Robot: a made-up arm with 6 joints. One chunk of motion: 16 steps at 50 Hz.
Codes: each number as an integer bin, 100 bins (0 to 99) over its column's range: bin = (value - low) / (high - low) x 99, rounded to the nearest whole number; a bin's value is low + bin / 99 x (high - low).
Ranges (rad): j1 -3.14..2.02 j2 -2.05..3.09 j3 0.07..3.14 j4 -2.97..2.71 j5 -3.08..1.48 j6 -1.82..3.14
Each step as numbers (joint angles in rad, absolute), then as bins.
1 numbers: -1.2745 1.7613 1.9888 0.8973 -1.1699 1.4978
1 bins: 36 73 62 67 41 66
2 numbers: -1.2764 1.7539 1.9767 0.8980 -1.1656 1.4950
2 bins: 36 73 61 67 42 66
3 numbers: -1.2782 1.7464 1.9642 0.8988 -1.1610 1.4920
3 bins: 36 73 61 67 42 66
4 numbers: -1.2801 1.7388 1.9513 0.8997 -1.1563 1.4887
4 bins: 36 73 61 67 42 66
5 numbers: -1.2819 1.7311 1.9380 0.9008 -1.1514 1.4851
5 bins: 36 73 60 67 42 66
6 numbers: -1.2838 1.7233 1.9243 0.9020 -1.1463 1.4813
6 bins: 36 73 60 67 42 66
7 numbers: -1.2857 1.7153 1.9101 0.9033 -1.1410 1.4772
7 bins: 36 73 59 68 42 66
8 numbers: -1.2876 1.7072 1.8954 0.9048 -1.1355 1.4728
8 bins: 36 72 59 68 42 66
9 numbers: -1.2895 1.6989 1.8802 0.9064 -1.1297 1.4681
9 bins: 36 72 58 68 42 66
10 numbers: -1.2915 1.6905 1.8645 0.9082 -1.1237 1.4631
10 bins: 35 72 58 68 42 66
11 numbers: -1.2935 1.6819 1.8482 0.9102 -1.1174 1.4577
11 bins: 35 72 57 68 43 65
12 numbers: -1.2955 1.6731 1.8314 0.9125 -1.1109 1.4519
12 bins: 35 72 57 68 43 65
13 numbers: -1.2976 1.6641 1.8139 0.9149 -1.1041 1.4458
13 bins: 35 72 56 68 43 65
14 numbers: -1.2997 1.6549 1.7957 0.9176 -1.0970 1.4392
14 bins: 35 71 56 68 43 65
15 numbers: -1.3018 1.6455 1.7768 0.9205 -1.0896 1.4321
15 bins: 35 71 55 68 43 65
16 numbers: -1.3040 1.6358 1.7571 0.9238 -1.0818 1.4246
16 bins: 35 71 54 68 43 65
